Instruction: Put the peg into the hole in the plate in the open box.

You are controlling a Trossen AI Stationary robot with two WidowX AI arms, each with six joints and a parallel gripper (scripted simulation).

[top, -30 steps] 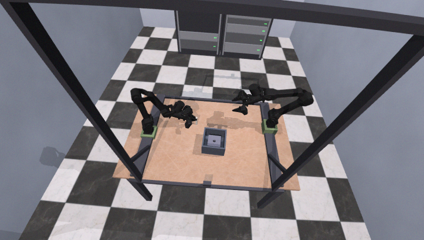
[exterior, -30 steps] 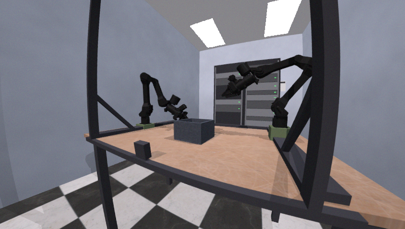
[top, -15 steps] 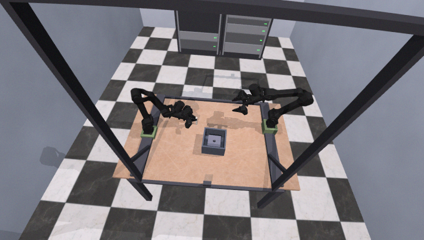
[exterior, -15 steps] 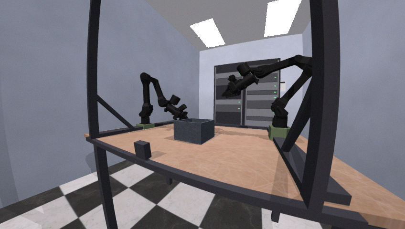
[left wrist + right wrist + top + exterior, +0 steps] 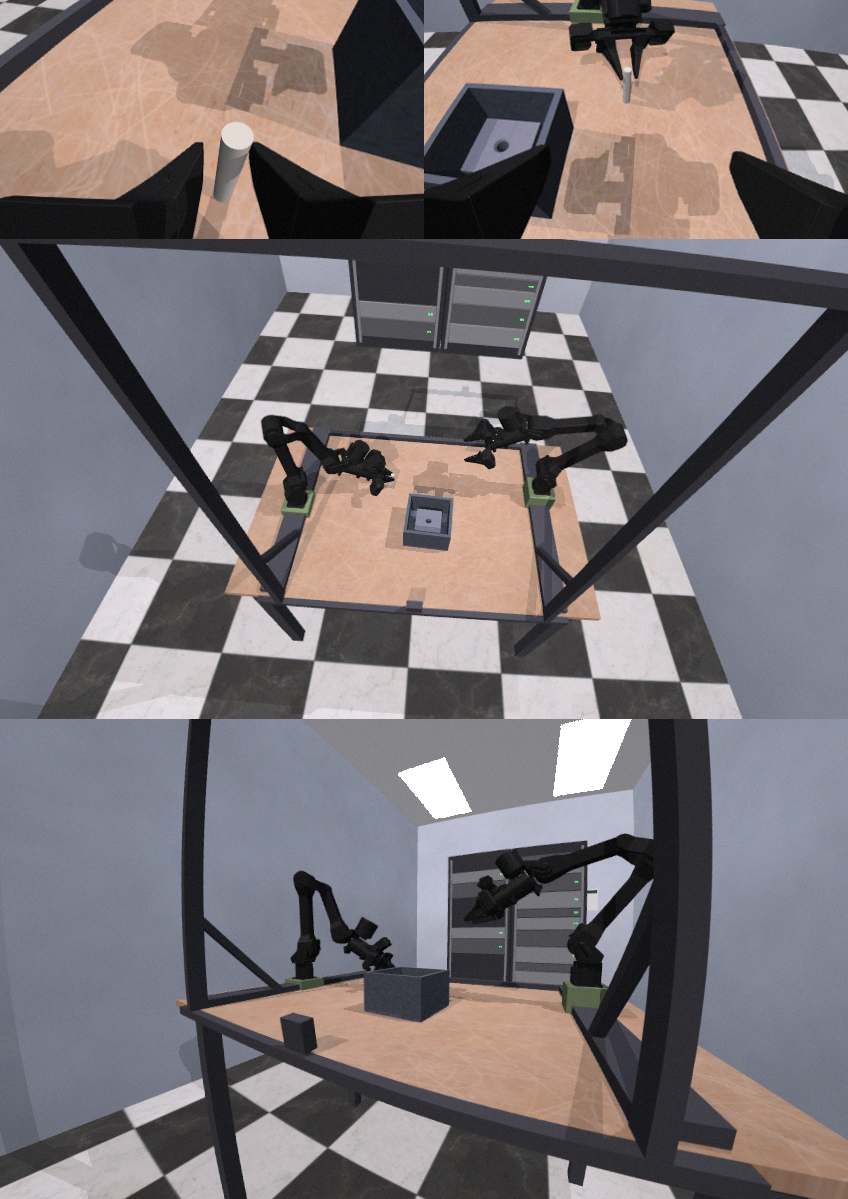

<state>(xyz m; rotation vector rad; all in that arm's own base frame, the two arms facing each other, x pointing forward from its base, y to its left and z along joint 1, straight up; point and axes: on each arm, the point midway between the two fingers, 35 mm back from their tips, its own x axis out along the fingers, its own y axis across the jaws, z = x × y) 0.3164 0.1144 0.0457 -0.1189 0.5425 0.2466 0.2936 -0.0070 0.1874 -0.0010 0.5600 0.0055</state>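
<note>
Now: left hand 3 cm to the left of the white peg and 4 cm above it. Round my left hand: box (19 cm behind, 15 cm to the right, 5 cm below).
</note>
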